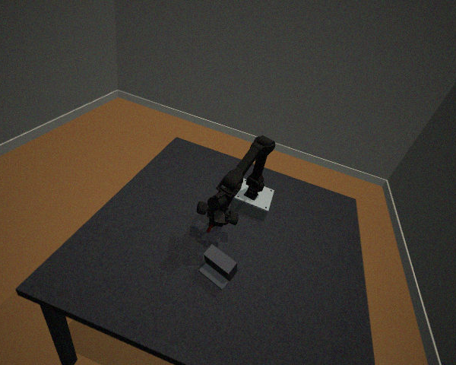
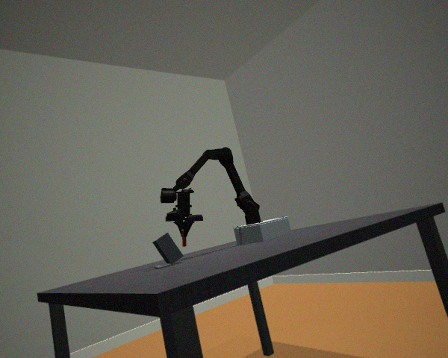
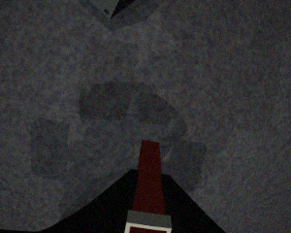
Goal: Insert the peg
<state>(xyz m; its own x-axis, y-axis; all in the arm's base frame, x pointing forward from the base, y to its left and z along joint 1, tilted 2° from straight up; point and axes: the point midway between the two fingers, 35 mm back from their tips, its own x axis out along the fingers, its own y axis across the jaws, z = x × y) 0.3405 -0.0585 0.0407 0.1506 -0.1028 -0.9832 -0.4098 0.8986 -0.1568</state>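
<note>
Right now my gripper tip is 13 cm short of the sloped panel, 13 cm to the right of it and 3 cm above it. Also, from my gripper tip: flat foot plate (15 cm ahead, 12 cm to the left, 9 cm below); red square peg (2 cm above).
</note>
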